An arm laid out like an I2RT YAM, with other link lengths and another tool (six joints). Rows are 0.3 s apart.
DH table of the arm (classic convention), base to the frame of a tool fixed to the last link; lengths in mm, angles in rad. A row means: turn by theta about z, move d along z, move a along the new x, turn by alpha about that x. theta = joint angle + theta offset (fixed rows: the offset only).
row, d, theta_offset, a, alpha
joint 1, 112.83, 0.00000, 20.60, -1.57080
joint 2, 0.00, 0.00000, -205.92, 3.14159
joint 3, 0.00, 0.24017, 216.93, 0.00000
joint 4, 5.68, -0.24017, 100.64, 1.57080
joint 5, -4.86, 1.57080, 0.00, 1.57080
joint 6, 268.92, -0.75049, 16.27, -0.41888
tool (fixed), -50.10, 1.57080, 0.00, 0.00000
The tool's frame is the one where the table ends.
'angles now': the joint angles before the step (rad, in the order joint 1, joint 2, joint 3, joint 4, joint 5, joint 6). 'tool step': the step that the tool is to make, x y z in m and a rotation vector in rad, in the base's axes. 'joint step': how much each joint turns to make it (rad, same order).
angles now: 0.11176, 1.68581, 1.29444, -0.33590, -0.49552, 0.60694
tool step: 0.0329, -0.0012, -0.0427, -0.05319, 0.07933, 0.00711
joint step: -0.00111, 0.25941, 0.23936, -0.08417, 0.02512, -0.04190
